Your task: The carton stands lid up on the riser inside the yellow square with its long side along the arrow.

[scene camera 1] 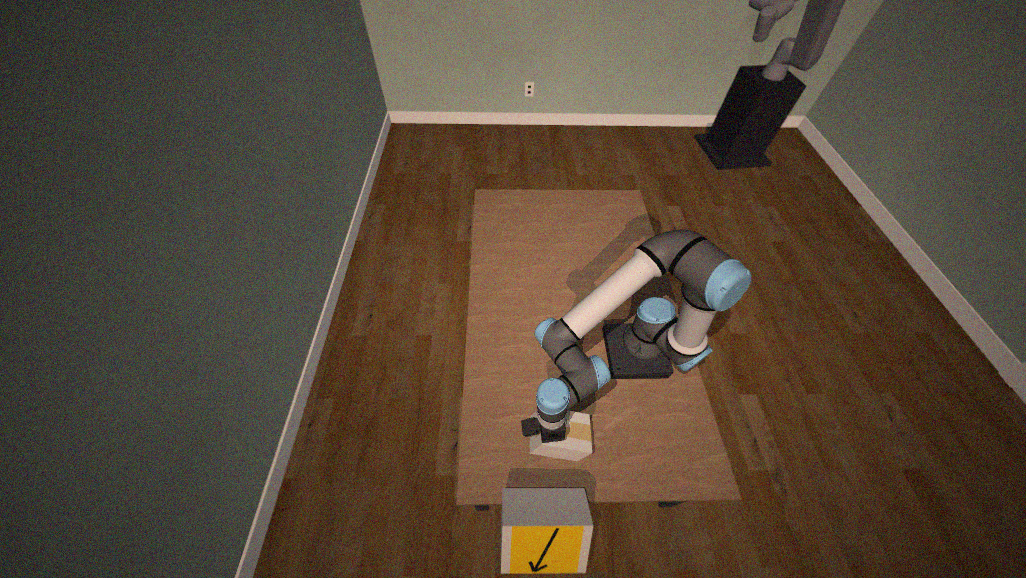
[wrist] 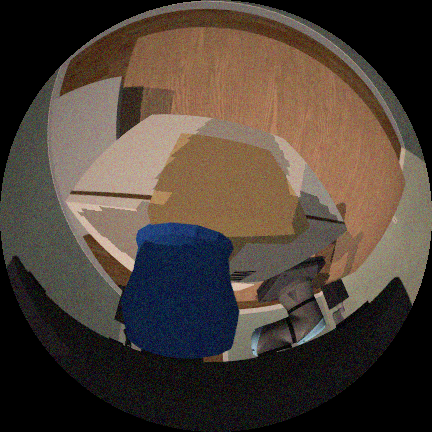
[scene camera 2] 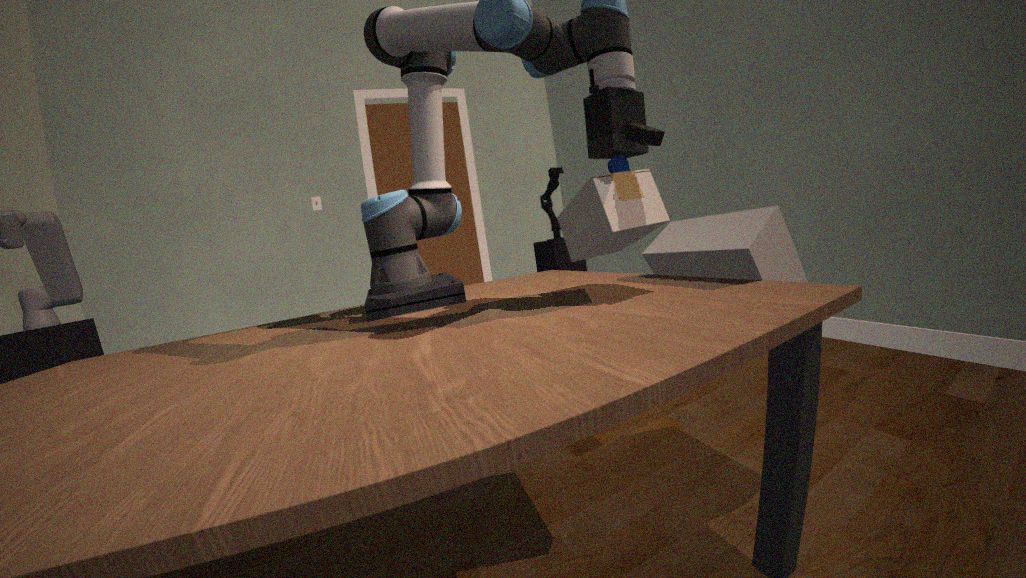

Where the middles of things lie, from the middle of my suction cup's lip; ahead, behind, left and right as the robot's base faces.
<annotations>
Now: the carton (scene camera 2: 611,211) 4 cm behind my suction cup and 8 cm below it. The rest, counted from my suction cup: riser (scene camera 2: 755,244): 4 cm ahead, 23 cm to the left, 21 cm below.
</annotations>
